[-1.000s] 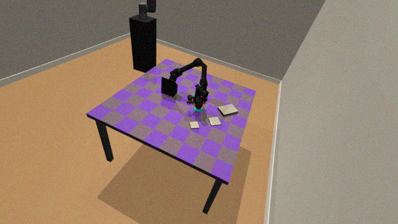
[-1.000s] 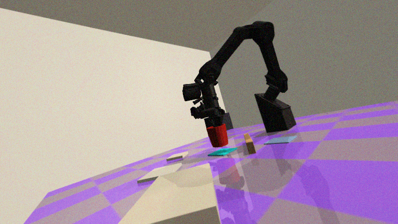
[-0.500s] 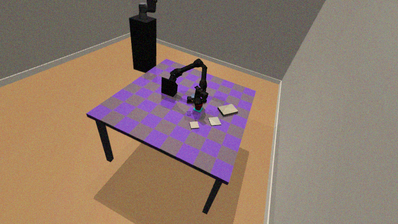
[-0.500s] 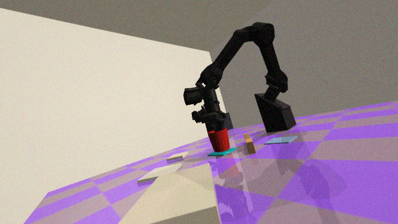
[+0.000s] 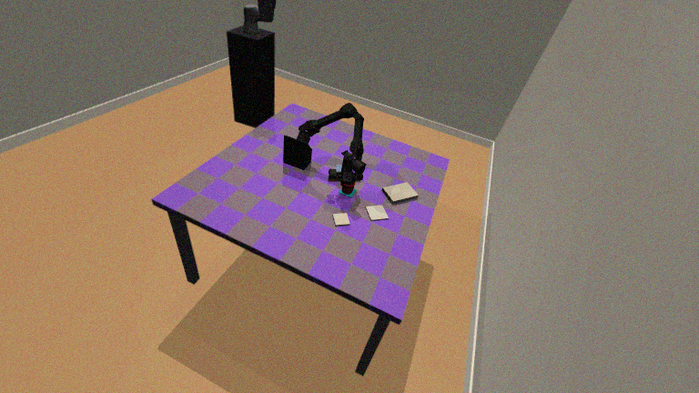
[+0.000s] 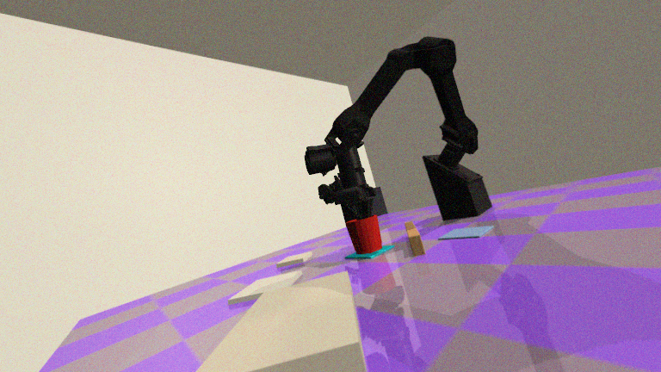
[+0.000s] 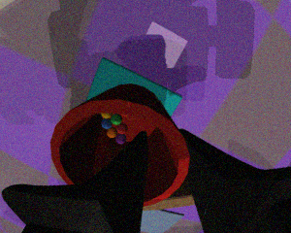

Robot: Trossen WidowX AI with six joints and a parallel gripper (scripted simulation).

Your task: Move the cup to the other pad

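My gripper tip is 2 cm short of the red cup and 1 cm to the right of it. From my gripper tip the other things lie so: small wooden block (2 cm behind, 10 cm to the left, 4 cm below); teal pad (3 cm ahead, 1 cm to the left, 5 cm below).
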